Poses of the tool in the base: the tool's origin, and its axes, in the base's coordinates. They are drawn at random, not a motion.
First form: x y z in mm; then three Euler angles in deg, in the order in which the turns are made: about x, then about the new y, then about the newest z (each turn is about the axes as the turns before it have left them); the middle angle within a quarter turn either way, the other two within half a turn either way.
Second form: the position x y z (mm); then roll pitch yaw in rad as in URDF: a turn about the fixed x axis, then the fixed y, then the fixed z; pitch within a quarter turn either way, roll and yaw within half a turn. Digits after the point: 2 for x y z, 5 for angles.
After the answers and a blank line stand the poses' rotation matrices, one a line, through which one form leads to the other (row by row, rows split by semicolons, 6 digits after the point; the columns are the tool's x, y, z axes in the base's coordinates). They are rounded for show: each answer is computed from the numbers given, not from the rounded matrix.
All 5 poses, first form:
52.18 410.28 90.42 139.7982 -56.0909 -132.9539
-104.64 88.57 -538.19 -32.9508 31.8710 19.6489
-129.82 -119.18 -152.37 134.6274 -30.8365 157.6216
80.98 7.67 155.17 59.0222 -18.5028 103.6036
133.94 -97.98 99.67 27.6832 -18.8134 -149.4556
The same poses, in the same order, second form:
52.18 410.28 90.42 -2.01135 0.04051 1.96108
-104.64 88.57 -538.19 -0.47142 0.64371 0.01462
-129.82 -119.18 -152.37 -2.42917 -0.64842 3.05381
80.98 7.67 155.17 -0.63604 -0.91884 1.94723
133.94 -97.98 99.67 -0.29530 0.50299 -2.76648

-0.380143 0.408311 -0.829924; 0.924041 0.128364 -0.360099; -0.040500 -0.903772 -0.426093
0.799789 -0.285561 0.528009; 0.011694 0.886846 0.461917; -0.600168 -0.363261 0.712629
-0.793970 -0.326901 -0.512590; 0.069877 0.788478 -0.611081; 0.603928 -0.520998 -0.603184
-0.223045 -0.921705 -0.317351; 0.564262 0.143393 -0.813048; 0.794896 -0.360415 0.488100
-0.815223 0.481054 -0.322487; -0.321000 -0.838790 -0.439762; -0.482048 -0.254986 0.838219

